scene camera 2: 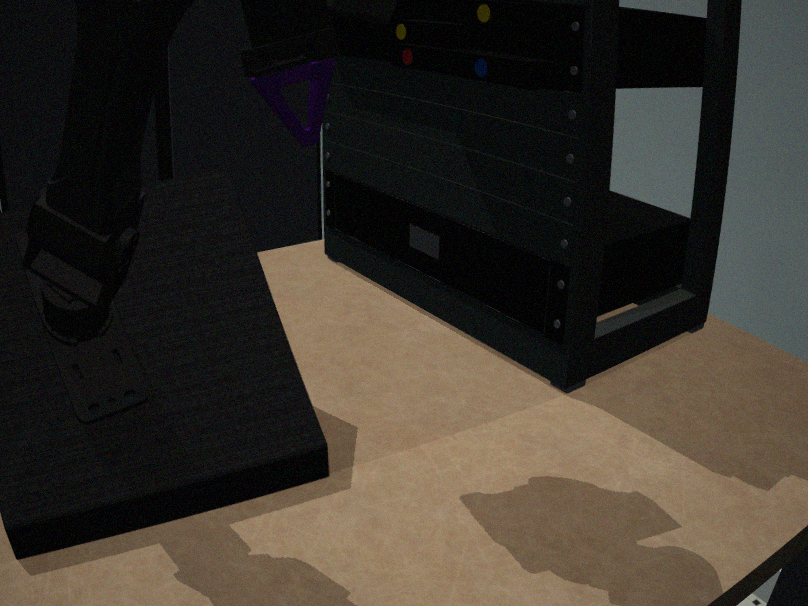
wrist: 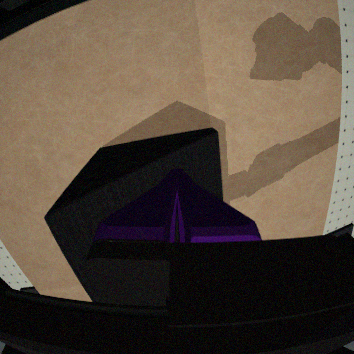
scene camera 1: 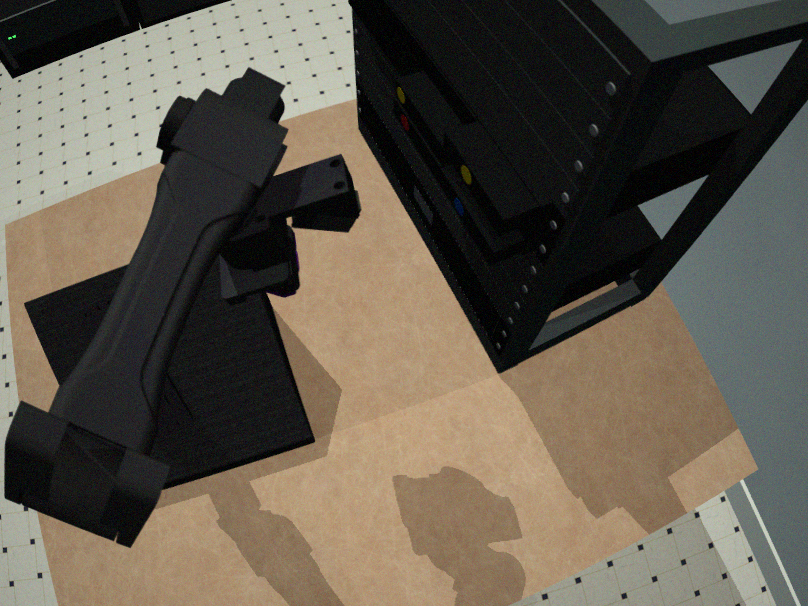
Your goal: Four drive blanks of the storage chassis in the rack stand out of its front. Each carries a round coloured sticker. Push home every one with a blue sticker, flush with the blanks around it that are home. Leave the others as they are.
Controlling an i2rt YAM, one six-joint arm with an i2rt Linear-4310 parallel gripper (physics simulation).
Observation:
I see my gripper [scene camera 1: 289,293] and a rack [scene camera 2: 467,159].
The rack is seen too in scene camera 1 [scene camera 1: 520,146]. My gripper is seen too in the wrist view [wrist: 176,176].

